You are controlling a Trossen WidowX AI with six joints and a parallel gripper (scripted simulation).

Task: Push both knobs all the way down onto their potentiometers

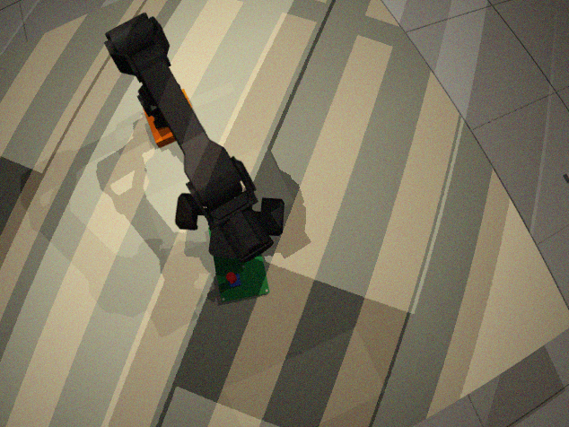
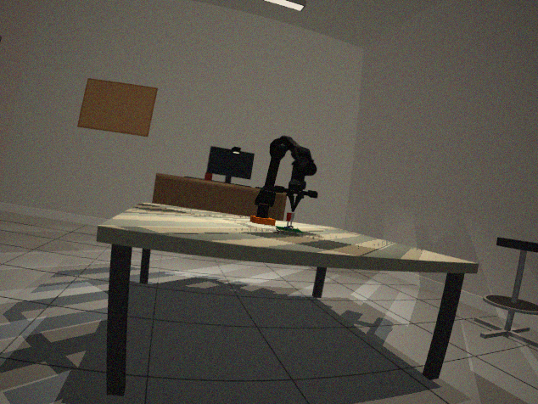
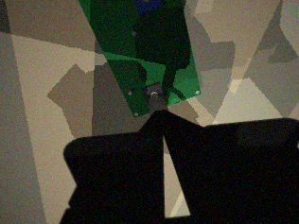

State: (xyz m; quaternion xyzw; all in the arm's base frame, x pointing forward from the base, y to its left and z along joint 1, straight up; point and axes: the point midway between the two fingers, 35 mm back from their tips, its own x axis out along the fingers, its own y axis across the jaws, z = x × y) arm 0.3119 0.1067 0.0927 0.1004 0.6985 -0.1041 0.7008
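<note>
My gripper tip is 20 mm above the grey knob. The rest, counted from my gripper tip: red knob 100 mm ahead, 30 mm to the right, 20 mm below.
</note>
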